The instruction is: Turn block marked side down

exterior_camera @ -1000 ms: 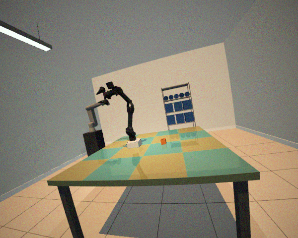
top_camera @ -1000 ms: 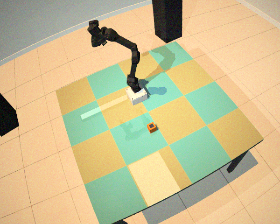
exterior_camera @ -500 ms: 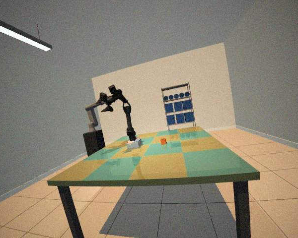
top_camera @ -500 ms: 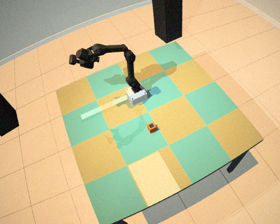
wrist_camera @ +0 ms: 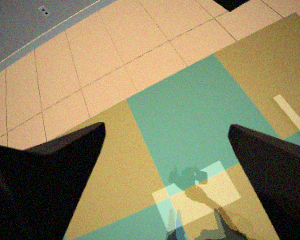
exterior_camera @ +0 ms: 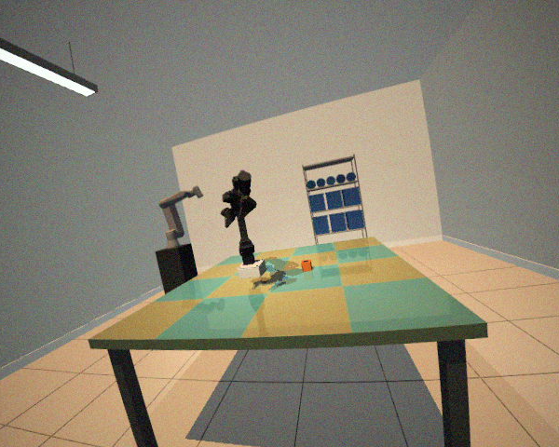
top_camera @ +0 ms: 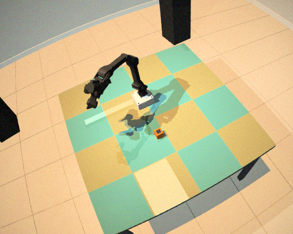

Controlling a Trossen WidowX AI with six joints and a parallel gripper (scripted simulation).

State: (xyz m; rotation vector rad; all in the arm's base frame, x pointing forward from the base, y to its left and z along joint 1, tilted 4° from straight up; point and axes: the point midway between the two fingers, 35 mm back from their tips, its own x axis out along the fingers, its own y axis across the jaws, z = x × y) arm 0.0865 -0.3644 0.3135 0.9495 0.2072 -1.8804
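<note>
My gripper tip is 260 mm short of the block, 320 mm to the right of it and 300 mm above it.
</note>
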